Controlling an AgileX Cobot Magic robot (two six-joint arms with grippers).
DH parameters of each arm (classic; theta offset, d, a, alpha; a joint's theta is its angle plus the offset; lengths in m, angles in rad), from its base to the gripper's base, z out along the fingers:
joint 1: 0 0.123 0 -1.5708
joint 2: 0.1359 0 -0.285 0
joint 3: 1.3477 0 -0.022 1.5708
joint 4: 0 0.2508 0 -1.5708
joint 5: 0 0 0.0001 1.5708
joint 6: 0 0.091 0 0
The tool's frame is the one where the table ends.
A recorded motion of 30 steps. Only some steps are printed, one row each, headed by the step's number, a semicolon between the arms.
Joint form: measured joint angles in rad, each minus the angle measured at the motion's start. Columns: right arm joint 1, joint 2, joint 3, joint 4, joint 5, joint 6; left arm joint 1, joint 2, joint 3, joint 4, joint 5, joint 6.
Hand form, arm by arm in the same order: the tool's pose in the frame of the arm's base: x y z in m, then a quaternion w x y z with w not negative. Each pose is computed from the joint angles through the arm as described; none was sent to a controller.
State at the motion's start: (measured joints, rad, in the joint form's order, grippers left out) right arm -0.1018 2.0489 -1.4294 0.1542 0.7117 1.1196; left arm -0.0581 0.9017 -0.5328 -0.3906 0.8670 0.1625
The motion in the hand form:
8: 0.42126 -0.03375 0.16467 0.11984 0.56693 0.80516 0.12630; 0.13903 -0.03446 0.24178 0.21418 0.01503 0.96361 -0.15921
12: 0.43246 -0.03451 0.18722 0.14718 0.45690 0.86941 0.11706; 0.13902 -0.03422 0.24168 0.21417 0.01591 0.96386 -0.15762
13: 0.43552 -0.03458 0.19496 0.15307 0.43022 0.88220 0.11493; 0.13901 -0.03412 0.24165 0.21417 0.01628 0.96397 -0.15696
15: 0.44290 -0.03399 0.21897 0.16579 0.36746 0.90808 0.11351; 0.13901 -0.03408 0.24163 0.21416 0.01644 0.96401 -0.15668
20: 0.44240 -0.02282 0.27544 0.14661 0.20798 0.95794 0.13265; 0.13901 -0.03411 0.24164 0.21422 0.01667 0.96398 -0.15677
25: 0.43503 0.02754 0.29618 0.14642 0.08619 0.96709 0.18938; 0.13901 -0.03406 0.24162 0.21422 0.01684 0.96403 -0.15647
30: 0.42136 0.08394 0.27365 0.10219 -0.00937 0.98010 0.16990; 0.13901 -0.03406 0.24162 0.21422 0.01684 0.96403 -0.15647
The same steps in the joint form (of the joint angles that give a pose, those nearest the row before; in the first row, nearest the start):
8: 0.0000 0.0004 -0.0119 0.0000 0.0087 -0.0935; 0.0000 0.0000 0.0000 0.0017 0.0000 0.0005
12: 0.0000 0.0004 -0.1048 -0.0042 0.0729 -0.3408; 0.0000 0.0000 0.0000 0.0054 0.0000 0.0006
13: 0.0000 0.0004 -0.1362 -0.0042 0.0979 -0.3975; 0.0000 0.0000 0.0000 0.0069 0.0000 0.0006
15: 0.0000 -0.0005 -0.2307 0.0048 0.1779 -0.5289; 0.0000 0.0000 0.0000 0.0076 0.0000 0.0006
20: 0.0040 -0.0088 -0.4438 0.0925 0.4607 -0.8493; 0.0000 0.0000 0.0000 0.0072 0.0000 0.0012
25: 0.0932 -0.0387 -0.4643 0.2198 0.5136 -1.0218; 0.0000 0.0000 0.0000 0.0079 0.0000 0.0012
30: 0.2335 -0.0376 -0.3895 0.1767 0.5177 -1.0814; 0.0000 0.0000 0.0000 0.0079 0.0000 0.0012

